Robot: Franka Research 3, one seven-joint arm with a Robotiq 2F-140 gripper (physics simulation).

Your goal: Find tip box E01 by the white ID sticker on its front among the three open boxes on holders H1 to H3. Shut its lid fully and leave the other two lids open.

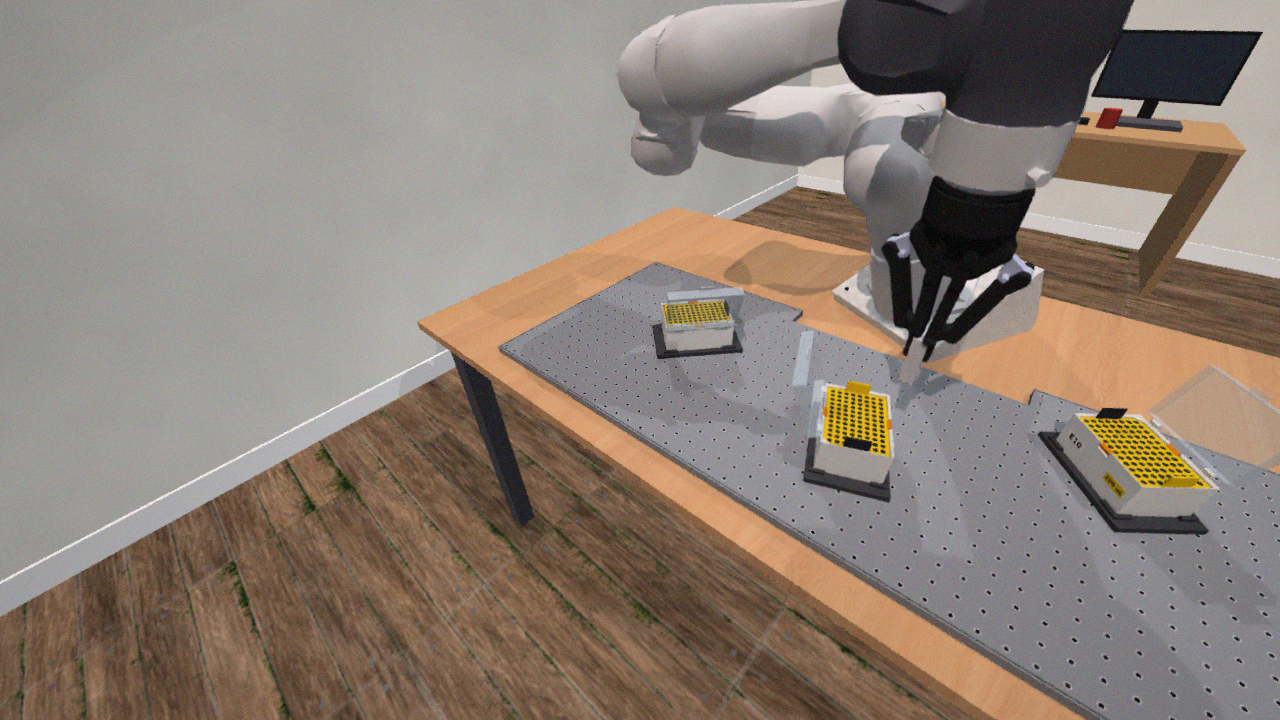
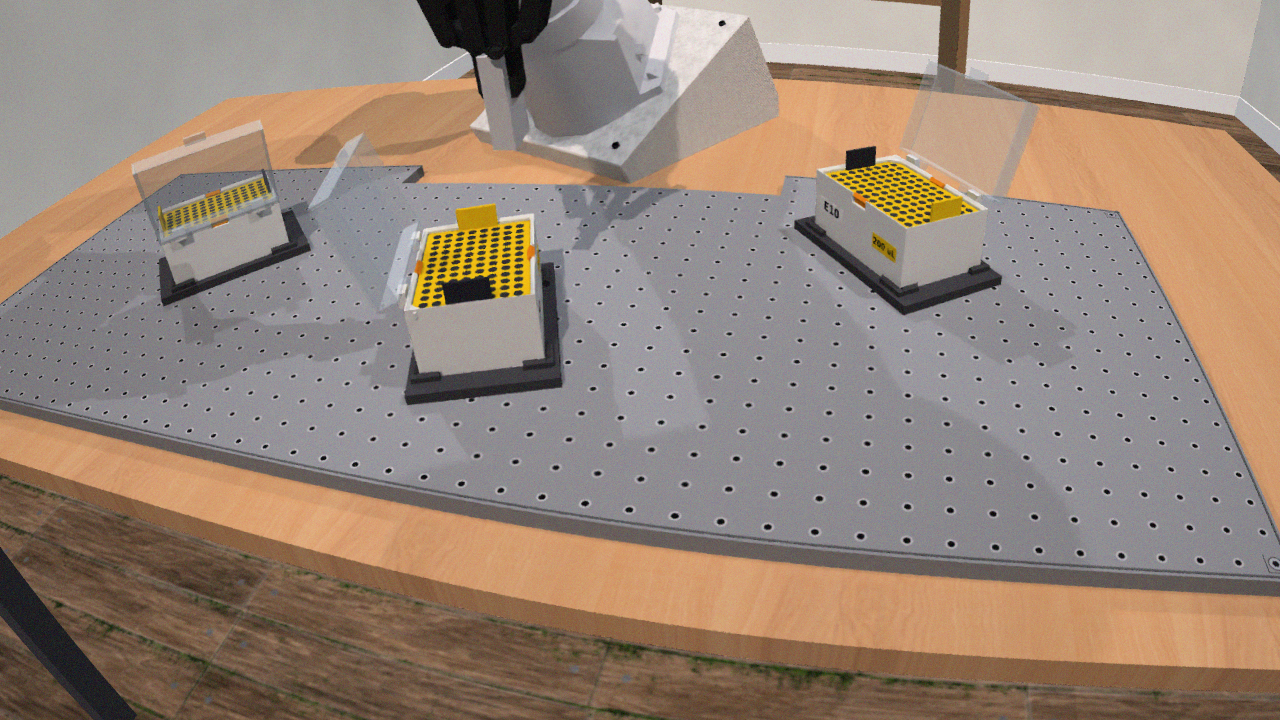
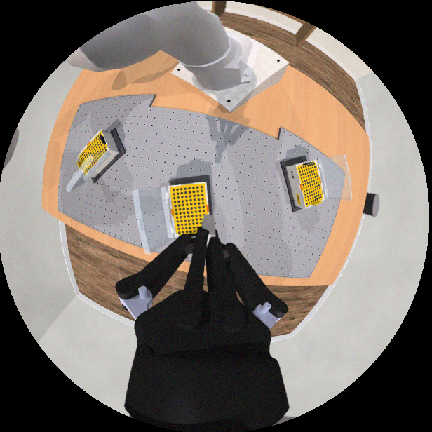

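The middle white box [image 1: 854, 461] [image 2: 474, 340] [image 3: 189, 207] with a yellow tip rack has its clear lid [image 1: 803, 358] [image 2: 344, 214] [image 3: 151, 220] standing open; its ID sticker does not show. The right box [image 1: 1081, 452] [image 2: 904, 246] [image 3: 310, 185] reads E10, and its lid [image 1: 1208, 411] [image 2: 966, 129] [image 3: 341, 177] is open. The far left box [image 1: 698, 336] [image 2: 230, 248] [image 3: 94, 150] has an open lid [image 1: 707, 294] [image 2: 210, 174] [image 3: 75, 181]; its ID is not readable. My gripper [image 1: 913, 356] [image 2: 503, 100] [image 3: 206, 221] is shut and empty, raised and apart from the boxes, its fingers pointing down.
The boxes sit in dark holders on a grey perforated plate [image 1: 716, 429] [image 2: 716, 376] [image 3: 255, 200], which lies on the wooden table [image 1: 572, 268] [image 2: 716, 617] [image 3: 320, 110]. The arm's base [image 1: 1002, 313] [image 2: 716, 80] [image 3: 265, 55] stands behind the plate.
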